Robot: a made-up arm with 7 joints. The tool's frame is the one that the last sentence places.
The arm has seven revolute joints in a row. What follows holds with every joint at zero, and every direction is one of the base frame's.
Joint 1 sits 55 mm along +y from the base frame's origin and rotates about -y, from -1.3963 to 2 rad.
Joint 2 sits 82 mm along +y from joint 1 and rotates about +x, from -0.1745 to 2 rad.
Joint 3 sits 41 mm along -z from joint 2 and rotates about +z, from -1.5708 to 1.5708 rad.
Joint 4 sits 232 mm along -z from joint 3 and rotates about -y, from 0 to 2.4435 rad.
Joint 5 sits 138 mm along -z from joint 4 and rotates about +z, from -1.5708 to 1.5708 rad.
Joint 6 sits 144 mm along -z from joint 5 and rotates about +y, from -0.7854 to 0.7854 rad.
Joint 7 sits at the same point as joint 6 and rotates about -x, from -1.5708 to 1.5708 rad.
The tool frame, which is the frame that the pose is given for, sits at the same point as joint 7; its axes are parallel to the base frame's.
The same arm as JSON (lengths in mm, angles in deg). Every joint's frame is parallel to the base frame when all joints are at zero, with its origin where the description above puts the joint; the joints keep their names.
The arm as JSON. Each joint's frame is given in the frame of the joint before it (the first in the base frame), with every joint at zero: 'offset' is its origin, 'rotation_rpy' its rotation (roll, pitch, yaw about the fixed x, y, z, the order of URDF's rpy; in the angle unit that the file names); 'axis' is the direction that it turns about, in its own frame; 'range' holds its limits. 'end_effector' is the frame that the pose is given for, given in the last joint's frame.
{
  "length_unit": "mm",
  "angle_unit": "deg",
  "chain": [
    {
      "id": "joint 1",
      "offset": [
        0.0,
        55.0,
        0.0
      ],
      "rotation_rpy": [
        0.0,
        0.0,
        0.0
      ],
      "axis": [
        0.0,
        -1.0,
        0.0
      ],
      "range": [
        -80.0,
        114.59
      ]
    },
    {
      "id": "joint 2",
      "offset": [
        0.0,
        82.0,
        0.0
      ],
      "rotation_rpy": [
        0.0,
        0.0,
        0.0
      ],
      "axis": [
        1.0,
        0.0,
        0.0
      ],
      "range": [
        -10.0,
        114.59
      ]
    },
    {
      "id": "joint 3",
      "offset": [
        0.0,
        0.0,
        -41.0
      ],
      "rotation_rpy": [
        0.0,
        0.0,
        0.0
      ],
      "axis": [
        0.0,
        0.0,
        1.0
      ],
      "range": [
        -90.0,
        90.0
      ]
    },
    {
      "id": "joint 4",
      "offset": [
        0.0,
        0.0,
        -232.0
      ],
      "rotation_rpy": [
        0.0,
        0.0,
        0.0
      ],
      "axis": [
        0.0,
        -1.0,
        0.0
      ],
      "range": [
        0.0,
        140.0
      ]
    },
    {
      "id": "joint 5",
      "offset": [
        0.0,
        0.0,
        -138.0
      ],
      "rotation_rpy": [
        0.0,
        0.0,
        0.0
      ],
      "axis": [
        0.0,
        0.0,
        1.0
      ],
      "range": [
        -90.0,
        90.0
      ]
    },
    {
      "id": "joint 6",
      "offset": [
        0.0,
        0.0,
        -144.0
      ],
      "rotation_rpy": [
        0.0,
        0.0,
        0.0
      ],
      "axis": [
        0.0,
        1.0,
        0.0
      ],
      "range": [
        -45.0,
        45.0
      ]
    },
    {
      "id": "joint 7",
      "offset": [
        0.0,
        0.0,
        0.0
      ],
      "rotation_rpy": [
        0.0,
        0.0,
        0.0
      ],
      "axis": [
        -1.0,
        0.0,
        0.0
      ],
      "range": [
        -90.0,
        90.0
      ]
    }
  ],
  "end_effector": {
    "offset": [
      0.0,
      0.0,
      0.0
    ],
    "rotation_rpy": [
      0.0,
      0.0,
      0.0
    ]
  }
}

